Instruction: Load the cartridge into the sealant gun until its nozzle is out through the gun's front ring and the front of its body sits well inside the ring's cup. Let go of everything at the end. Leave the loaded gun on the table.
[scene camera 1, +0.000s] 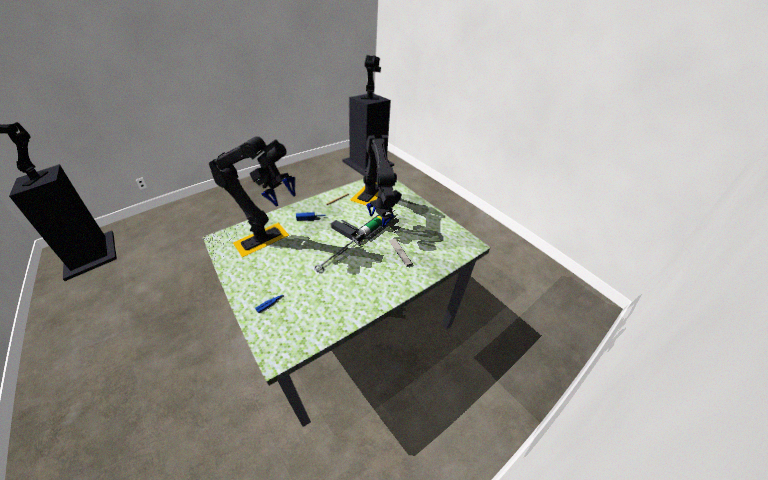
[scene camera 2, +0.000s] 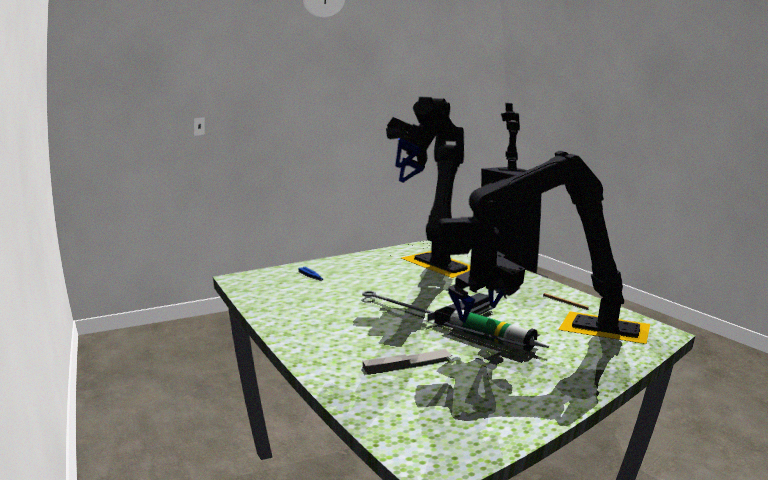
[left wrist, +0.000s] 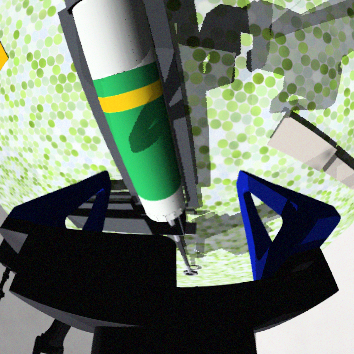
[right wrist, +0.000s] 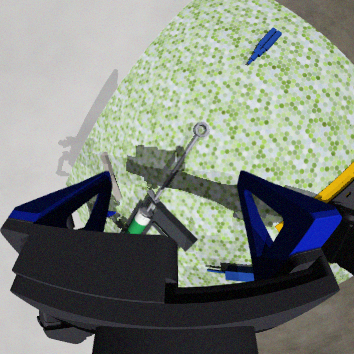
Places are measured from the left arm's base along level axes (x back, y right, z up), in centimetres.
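Pixels of known places: left gripper, between the fingertips: (scene camera 1: 377, 221) (scene camera 2: 478, 314) (left wrist: 173, 177) (right wrist: 121, 224); right gripper, between the fingertips: (scene camera 1: 285, 201) (scene camera 2: 399, 174) (right wrist: 174, 177); left arm's base, origin of its link: (scene camera 1: 370, 192) (scene camera 2: 606, 327); right arm's base, origin of its link: (scene camera 1: 261, 239) (scene camera 2: 440, 263).
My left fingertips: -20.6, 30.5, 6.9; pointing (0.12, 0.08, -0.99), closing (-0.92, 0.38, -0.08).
Note:
Ahead of a thing's pixels: the offset from my left fingertips to its top centre, as dx, dy, dz. "pt": to the spot under its first point.
The sealant gun (scene camera 1: 342, 228) (scene camera 2: 402, 306) (left wrist: 77, 50) (right wrist: 175, 227) lies on the table, its pull rod pointing away from its front ring {pt -1.2, -14.1, -2.9} (scene camera 2: 530, 337). The green and white cartridge {+1.7, -5.7, -1.9} (scene camera 1: 372, 224) (scene camera 2: 481, 324) (left wrist: 142, 150) (right wrist: 136, 227) lies in the gun's cradle. In scene camera 2 its nozzle {-0.4, -15.5, -3.6} (scene camera 2: 542, 344) sticks out past the ring and its white front meets the ring; how deep it sits is too small to tell. My left gripper (scene camera 1: 377, 219) (scene camera 2: 479, 313) (left wrist: 173, 177) is open, low over the cartridge's rear part. My right gripper (scene camera 1: 283, 199) (scene camera 2: 399, 173) (right wrist: 174, 177) is open and empty, high above the table.
A beige bar {-16.8, +8.3, -5.3} (scene camera 1: 400, 251) (scene camera 2: 404, 362) (left wrist: 302, 137) lies near the gun. One blue tool {+36.2, +7.8, -3.9} (scene camera 1: 305, 216) (right wrist: 239, 275) lies near the arms' side, another {+17.5, +62.3, -5.9} (scene camera 1: 267, 303) (scene camera 2: 309, 273) (right wrist: 265, 46) at the far end. A thin brown stick {+33.6, -14.6, -6.2} (scene camera 1: 338, 199) (scene camera 2: 565, 301) lies by the table edge.

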